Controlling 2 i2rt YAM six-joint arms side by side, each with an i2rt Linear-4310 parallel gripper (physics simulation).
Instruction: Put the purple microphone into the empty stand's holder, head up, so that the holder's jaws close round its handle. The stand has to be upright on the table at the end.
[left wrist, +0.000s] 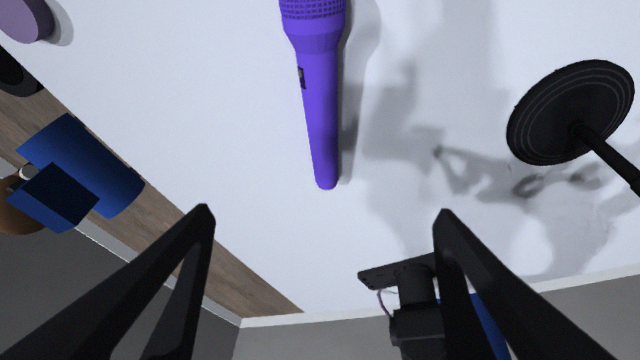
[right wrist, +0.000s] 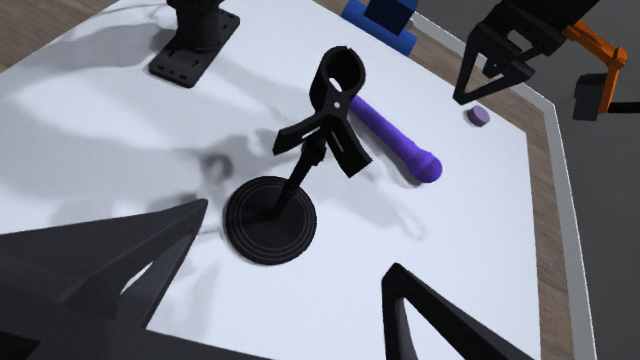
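Where they show: left gripper, fingertip midpoint: (left wrist: 321, 214) (right wrist: 472, 87); right gripper, fingertip midpoint: (right wrist: 303, 243); left arm's base at its link origin: (left wrist: 412, 268) (right wrist: 199, 44).
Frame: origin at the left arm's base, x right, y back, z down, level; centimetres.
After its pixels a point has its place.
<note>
The purple microphone (left wrist: 320, 100) @[x 4.5, y -37.9, z -3.7 cm] (right wrist: 390, 130) @[x 4.0, y -36.0, z -3.4 cm] lies flat on the white table; its head is cut off at the top of the left wrist view. The black stand (left wrist: 545, 120) @[x 22.5, y -24.0, z -1.6 cm] (right wrist: 295, 175) @[x 25.6, y -21.8, z -14.7 cm] is upright on its round base, and its ring-shaped holder (right wrist: 318, 92) @[x 22.9, y -20.7, z -22.0 cm] is empty. My left gripper (left wrist: 321, 214) @[x 6.5, y -39.0, z -18.3 cm] (right wrist: 472, 87) @[x 6.5, y -39.0, z -18.3 cm] is open and empty, above the table; in the left wrist view its fingertips lie past the microphone's handle end. My right gripper (right wrist: 303, 243) @[x 33.3, y -22.4, z -22.6 cm] is open and empty, with the stand's base showing between its fingers.
A mauve disc (left wrist: 22, 20) @[x -14.9, y -59.0, z -1.9 cm] (right wrist: 478, 116) @[x -13.8, y -58.8, z -1.9 cm] lies near the table edge. A black arm base (left wrist: 417, 280) @[x 1.2, y -2.9, z -4.0 cm] (right wrist: 192, 57) @[x 4.5, y -1.0, z -1.0 cm] is mounted on the table. Beyond the edge are a blue cylinder (left wrist: 95, 170) (right wrist: 387, 35), a black round object (left wrist: 15, 75) and an orange jointed object (right wrist: 595, 45).
</note>
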